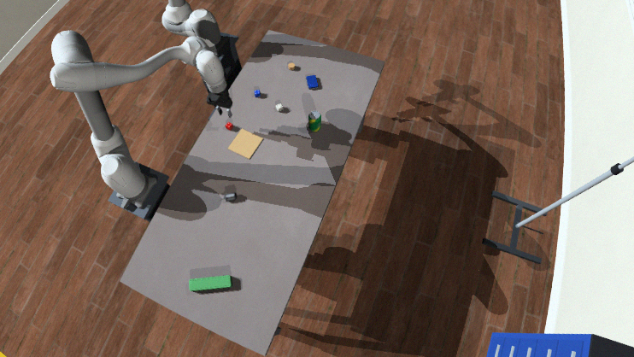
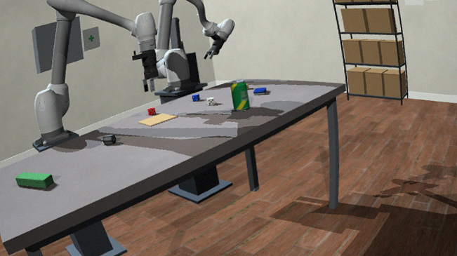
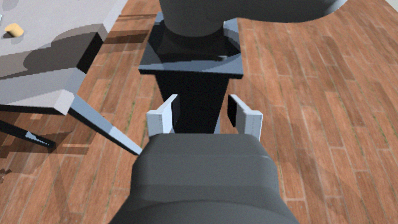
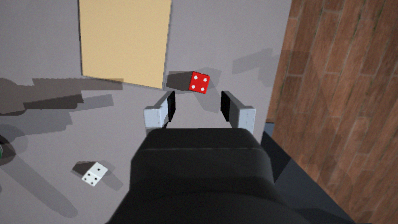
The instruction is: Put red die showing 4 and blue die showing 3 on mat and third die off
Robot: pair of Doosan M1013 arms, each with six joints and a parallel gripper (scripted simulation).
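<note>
My right hand is 120 mm above the red die and 10 mm to the left of it. Round my right hand: white die 230 mm ahead, 170 mm to the left, 120 mm below; tan mat 130 mm below, 120 mm ahead, 80 mm to the right; blue die 240 mm to the left, 120 mm below, 70 mm ahead.
</note>
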